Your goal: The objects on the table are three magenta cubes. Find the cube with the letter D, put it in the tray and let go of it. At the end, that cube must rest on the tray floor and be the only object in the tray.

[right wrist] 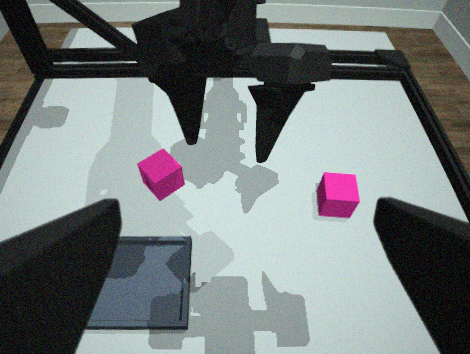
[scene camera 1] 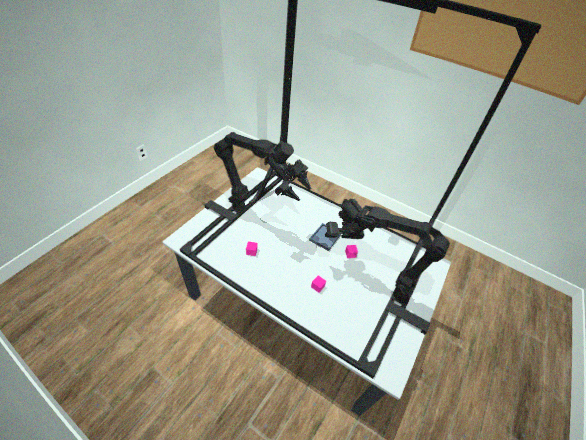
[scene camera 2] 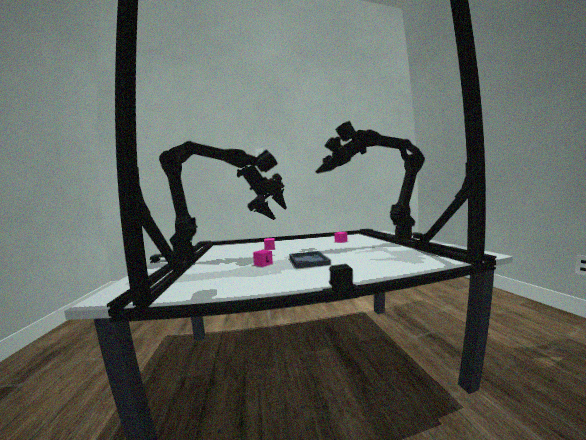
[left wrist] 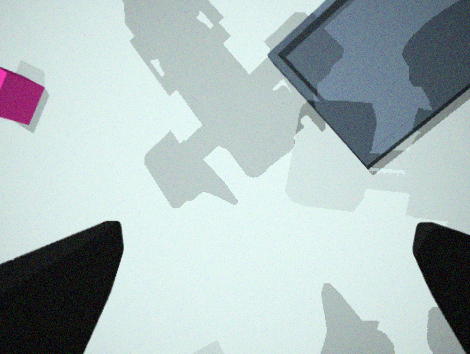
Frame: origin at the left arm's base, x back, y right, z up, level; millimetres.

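Seen in the pictures: left gripper, fingertip midpoint: (right wrist: 223, 152) (scene camera 1: 333, 236) (scene camera 2: 280, 213) (left wrist: 268, 236); right gripper, fingertip midpoint: (right wrist: 250, 211) (scene camera 1: 305, 194) (scene camera 2: 319, 170); left arm's base, origin of the base link: (scene camera 1: 400, 297) (scene camera 2: 183, 258); right arm's base, origin of the base link: (scene camera 1: 238, 207) (scene camera 2: 403, 239).
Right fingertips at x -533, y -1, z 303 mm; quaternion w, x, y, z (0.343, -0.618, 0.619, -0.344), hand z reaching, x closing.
Observation:
Offsets run from my right fingertips to a thing's middle. Level surfaces: height alone.
Three magenta cubes lie on the table. One cube {dx +239, dy +96, dz -300 mm} (scene camera 1: 351, 251) (scene camera 2: 263, 258) (right wrist: 161, 174) is close to the tray and bears a dark mark too small to read. A second cube {dx +201, dy -155, dz -300 mm} (scene camera 1: 318, 284) (scene camera 2: 269, 244) (right wrist: 338, 195) and a third cube {dx -152, dy -174, dz -300 mm} (scene camera 1: 252, 248) (scene camera 2: 341, 237) show no readable letter. A cube (left wrist: 20, 97) shows at the left wrist view's left edge. The blue-grey tray {dx +86, dy +115, dz -313 mm} (scene camera 1: 322, 242) (scene camera 2: 311, 265) (left wrist: 395, 115) (right wrist: 145, 285) holds no cube. My left gripper (scene camera 1: 342, 234) (scene camera 2: 280, 213) (left wrist: 268, 236) (right wrist: 223, 152) is open above the table. My right gripper (scene camera 1: 304, 194) (scene camera 2: 317, 171) (right wrist: 250, 211) is open, raised.
A black frame (scene camera 1: 280, 306) (scene camera 2: 250, 305) runs around the white table {dz -322 mm} (scene camera 1: 280, 270), with tall posts (scene camera 1: 288, 75) (scene camera 2: 126, 125). A black box (scene camera 2: 341, 277) sits at the table edge nearest scene camera 2. The left gripper hangs near the tray.

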